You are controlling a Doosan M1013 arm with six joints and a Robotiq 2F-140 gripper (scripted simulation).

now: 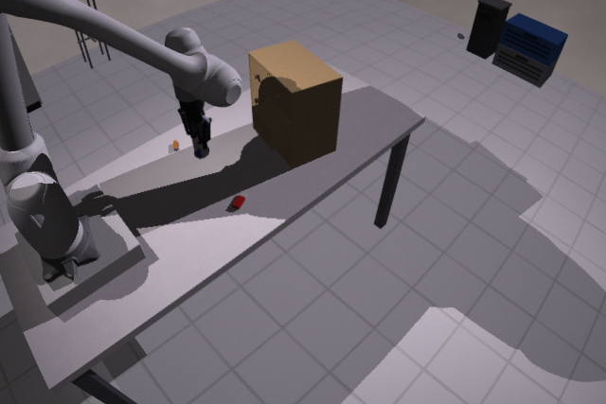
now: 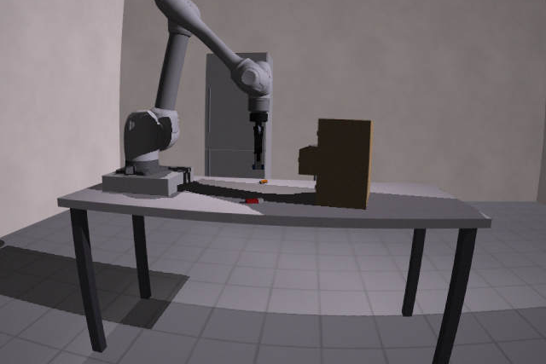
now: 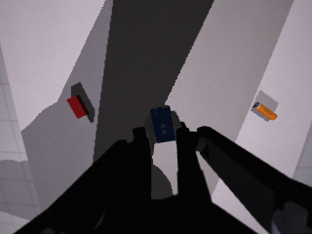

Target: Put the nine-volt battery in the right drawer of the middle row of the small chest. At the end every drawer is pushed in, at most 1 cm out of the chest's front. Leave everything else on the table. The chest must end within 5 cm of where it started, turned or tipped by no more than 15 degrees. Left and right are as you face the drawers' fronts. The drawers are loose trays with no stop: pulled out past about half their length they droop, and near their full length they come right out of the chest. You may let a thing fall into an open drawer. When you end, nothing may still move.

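Now: hand 2 cm above the blue nine-volt battery and 1 cm past it. Also, from my hand: red block 17 cm to the right, 13 cm below, 5 cm ahead; small orange thing 20 cm to the left, 13 cm below, 4 cm behind.
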